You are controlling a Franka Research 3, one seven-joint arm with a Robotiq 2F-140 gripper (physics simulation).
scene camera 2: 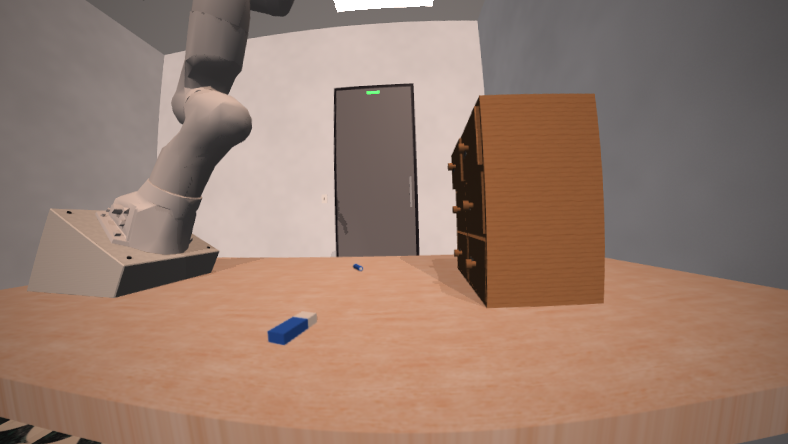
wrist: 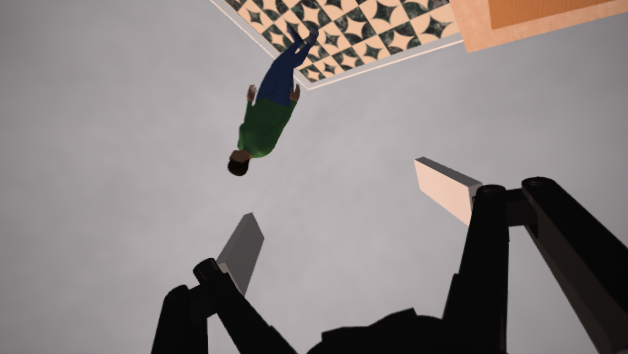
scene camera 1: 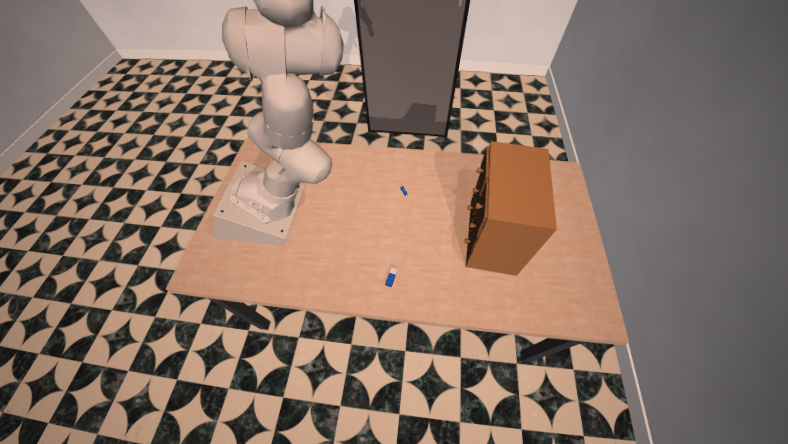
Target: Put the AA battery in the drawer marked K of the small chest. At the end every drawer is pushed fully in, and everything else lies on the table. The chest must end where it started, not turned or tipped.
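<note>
The AA battery, a small blue cylinder [scene camera 1: 404, 190] [scene camera 2: 357, 267], lies on the table between the robot base and the chest, toward the back. The small brown wooden chest [scene camera 1: 521, 184] [scene camera 2: 543, 198] stands upright at the right, its drawer fronts with round knobs facing the robot base. The fronts show at a steep angle, so no letters can be read, and I cannot tell which drawer is K. In the wrist view my gripper [wrist: 335, 201] is open and empty, with grey wall behind it. It is outside both scene views, high above the table.
A blue and white eraser [scene camera 1: 390, 276] [scene camera 2: 289, 328] lies on the table [scene camera 1: 330, 264] [scene camera 2: 413, 369] near the front edge. The robot base [scene camera 1: 248, 231] [scene camera 2: 71, 259] stands at the left. A person in a green top [wrist: 265, 125] shows by the wall in the wrist view.
</note>
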